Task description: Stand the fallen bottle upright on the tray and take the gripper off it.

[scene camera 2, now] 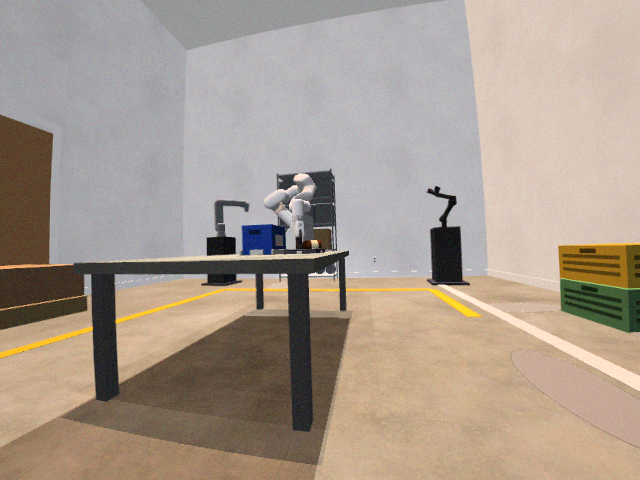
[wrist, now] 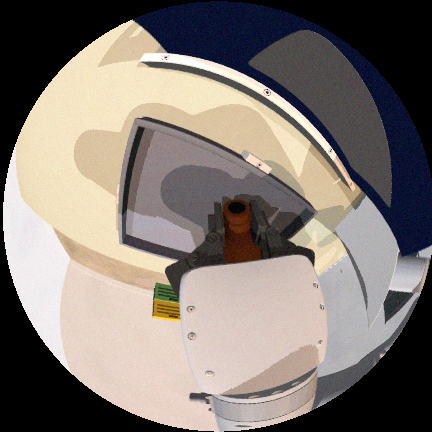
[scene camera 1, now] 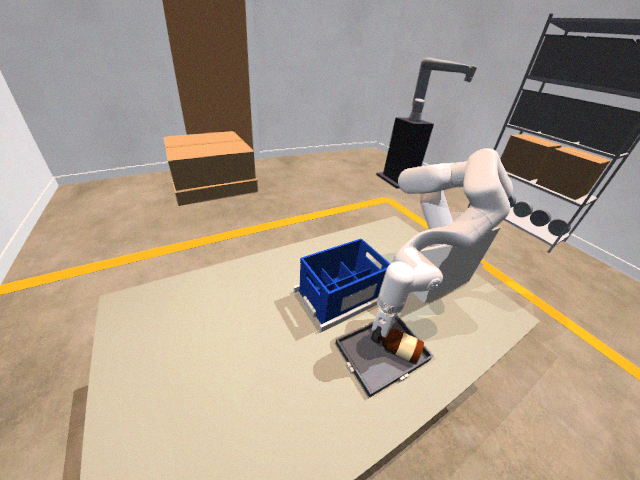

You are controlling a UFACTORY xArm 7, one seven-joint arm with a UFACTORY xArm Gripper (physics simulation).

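Frame: origin at the arm's base, x ahead, y left, z up, level; metres.
Where they show: gripper, fingertip midpoint: [wrist: 234,210] [scene camera 1: 377,336]; arm's base, origin of the base link: [wrist: 387,271].
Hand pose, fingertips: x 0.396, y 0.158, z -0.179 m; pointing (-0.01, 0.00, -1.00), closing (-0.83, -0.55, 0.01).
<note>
Each offset is from my fingertips to the top centre of the thing. "pt": to the spot under its first point.
The brown bottle @[0.053 m up, 0.035 m back, 0.047 m left] [scene camera 1: 405,345] [scene camera 2: 312,243] [wrist: 241,245] with a cream label lies on its side on the dark grey tray @[pt 0.021 m down, 0.072 m ahead, 0.069 m left] [scene camera 1: 369,366] [wrist: 175,160]. Its base points to the right in scene camera 1, near the tray's right corner, and its neck points toward the blue crate's side. My gripper [scene camera 1: 377,336] [scene camera 2: 299,241] [wrist: 234,210] points down over the tray and is shut on the bottle's neck, one finger on each side. The open mouth shows between the fingertips in the wrist view. The label and base are hidden in the wrist view.
A blue crate @[0.149 m up, 0.015 m ahead, 0.221 m right] [scene camera 1: 333,304] [scene camera 2: 253,240] [wrist: 200,30] with dividers stands behind the tray, close to the arm, inside a low white rail @[pt 0.002 m up, 0.156 m ahead, 0.105 m right] [scene camera 1: 321,326] [wrist: 215,72]. The table's edge runs beyond the tray's right side in scene camera 1. A shelf rack [scene camera 1: 522,82] stands farther back.
</note>
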